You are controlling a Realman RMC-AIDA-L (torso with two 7-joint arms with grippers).
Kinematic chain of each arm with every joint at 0, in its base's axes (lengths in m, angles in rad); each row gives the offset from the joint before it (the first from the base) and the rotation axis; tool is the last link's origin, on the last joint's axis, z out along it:
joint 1: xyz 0 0 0.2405 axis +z
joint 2: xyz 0 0 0 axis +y
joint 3: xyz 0 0 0.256 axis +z
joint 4: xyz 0 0 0 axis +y
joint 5: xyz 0 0 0.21 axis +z
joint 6: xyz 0 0 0 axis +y
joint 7: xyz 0 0 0.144 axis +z
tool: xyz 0 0 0
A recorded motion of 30 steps. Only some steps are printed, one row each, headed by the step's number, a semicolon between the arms.
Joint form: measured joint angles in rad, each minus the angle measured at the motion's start. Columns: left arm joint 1, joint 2, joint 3, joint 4, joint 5, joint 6, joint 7; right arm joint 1, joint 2, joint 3, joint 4, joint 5, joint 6, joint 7.
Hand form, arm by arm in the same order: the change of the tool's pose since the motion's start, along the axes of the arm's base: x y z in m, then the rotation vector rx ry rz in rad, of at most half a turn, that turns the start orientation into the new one. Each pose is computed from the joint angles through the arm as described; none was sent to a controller.
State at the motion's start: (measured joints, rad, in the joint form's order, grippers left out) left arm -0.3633 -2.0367 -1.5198 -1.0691 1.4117 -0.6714 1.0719; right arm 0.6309 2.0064 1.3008 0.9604 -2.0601 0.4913 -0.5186
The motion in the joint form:
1: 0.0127 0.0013 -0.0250 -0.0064 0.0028 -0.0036 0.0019; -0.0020 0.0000 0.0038 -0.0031 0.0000 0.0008 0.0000
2: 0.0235 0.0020 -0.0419 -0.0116 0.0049 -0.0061 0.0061; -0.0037 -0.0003 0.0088 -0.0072 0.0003 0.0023 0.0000
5: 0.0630 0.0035 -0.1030 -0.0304 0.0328 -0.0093 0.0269; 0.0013 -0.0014 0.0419 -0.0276 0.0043 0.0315 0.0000
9: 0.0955 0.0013 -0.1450 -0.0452 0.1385 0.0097 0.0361; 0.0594 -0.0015 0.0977 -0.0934 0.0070 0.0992 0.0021
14: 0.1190 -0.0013 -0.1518 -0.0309 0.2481 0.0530 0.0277; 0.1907 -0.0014 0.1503 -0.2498 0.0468 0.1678 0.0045
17: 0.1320 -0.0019 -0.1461 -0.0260 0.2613 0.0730 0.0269; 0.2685 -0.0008 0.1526 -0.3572 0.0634 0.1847 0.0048
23: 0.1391 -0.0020 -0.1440 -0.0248 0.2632 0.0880 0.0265; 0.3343 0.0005 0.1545 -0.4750 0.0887 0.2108 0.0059
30: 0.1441 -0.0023 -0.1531 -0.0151 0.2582 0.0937 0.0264; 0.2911 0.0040 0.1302 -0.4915 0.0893 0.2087 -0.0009
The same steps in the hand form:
1: -0.0053 0.0010 0.0072 0.0213 -0.0046 0.0143; 0.0019 0.0001 0.0006 0.0015 0.0004 -0.0065
2: -0.0096 0.0011 0.0122 0.0368 -0.0056 0.0233; 0.0041 0.0004 0.0014 0.0032 0.0009 -0.0144
5: -0.0272 0.0005 0.0296 0.0968 0.0173 0.0518; 0.0103 0.0028 0.0051 -0.0040 0.0062 -0.0495
9: -0.0486 -0.0021 0.0391 0.1418 0.1180 0.0738; 0.0103 0.0111 0.0072 -0.0421 0.0008 -0.0912
14: -0.0728 -0.0070 0.0381 0.1572 0.2273 0.1159; 0.0026 0.0250 0.0024 -0.1071 -0.0011 -0.1548
17: -0.0804 -0.0101 0.0373 0.1635 0.2464 0.1360; 0.0016 0.0302 -0.0033 -0.1403 -0.0290 -0.1868
23: -0.0841 -0.0111 0.0380 0.1730 0.2526 0.1491; 0.0078 0.0303 -0.0089 -0.1815 -0.0528 -0.2468
30: -0.0897 -0.0122 0.0396 0.1797 0.2484 0.1711; 0.0323 0.0179 -0.0129 -0.1972 -0.0759 -0.2899

